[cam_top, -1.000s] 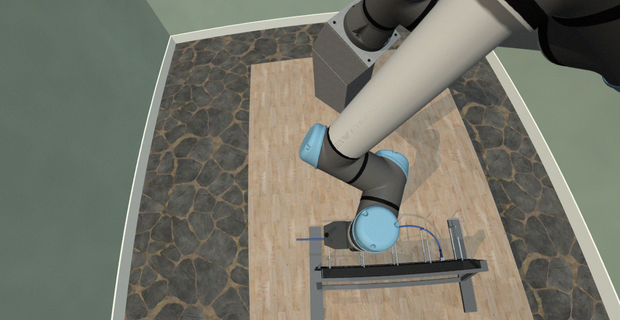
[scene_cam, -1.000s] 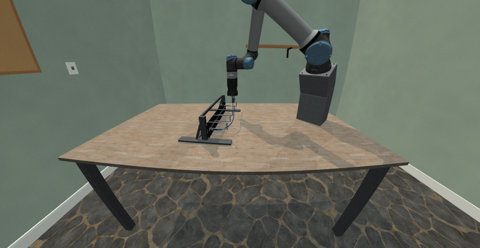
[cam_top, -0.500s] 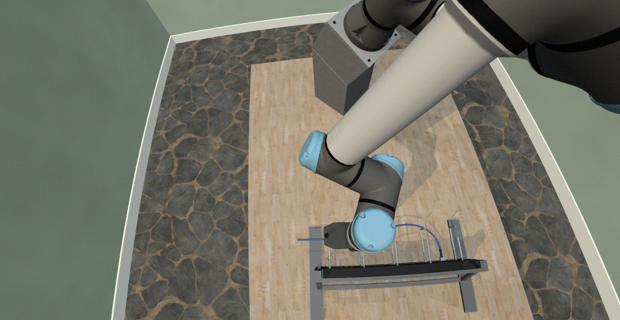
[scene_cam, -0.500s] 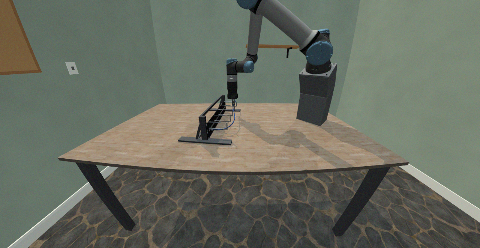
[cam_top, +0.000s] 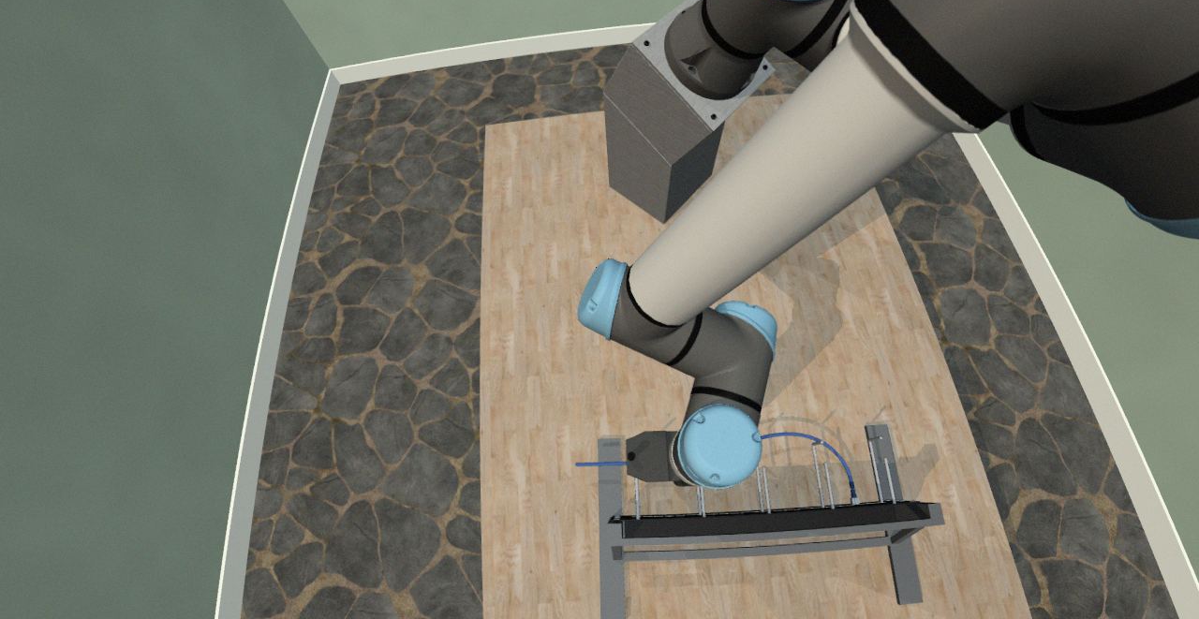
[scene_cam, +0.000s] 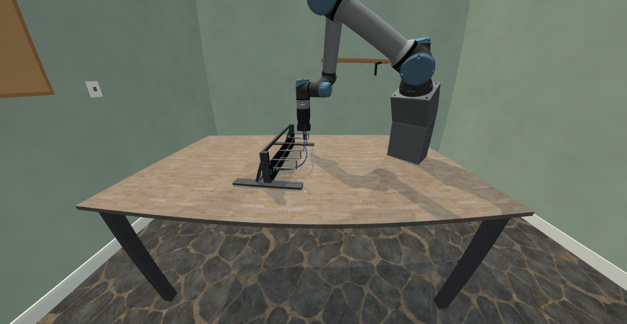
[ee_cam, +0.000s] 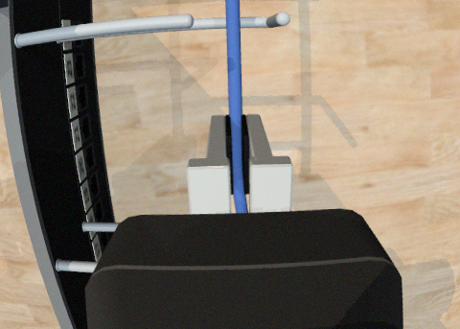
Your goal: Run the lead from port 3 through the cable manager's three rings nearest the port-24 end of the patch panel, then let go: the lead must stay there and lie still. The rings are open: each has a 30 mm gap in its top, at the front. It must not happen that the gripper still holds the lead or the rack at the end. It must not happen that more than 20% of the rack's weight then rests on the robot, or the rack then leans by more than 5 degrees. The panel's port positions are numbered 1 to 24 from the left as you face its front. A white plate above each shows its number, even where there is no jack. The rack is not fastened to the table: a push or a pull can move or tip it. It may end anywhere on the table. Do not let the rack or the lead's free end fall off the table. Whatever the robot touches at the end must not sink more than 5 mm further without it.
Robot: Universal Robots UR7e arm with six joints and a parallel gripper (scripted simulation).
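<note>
Right now the black patch panel rack is 100 mm ahead of my hand, 150 mm to the left of it and 20 mm below it.
</note>
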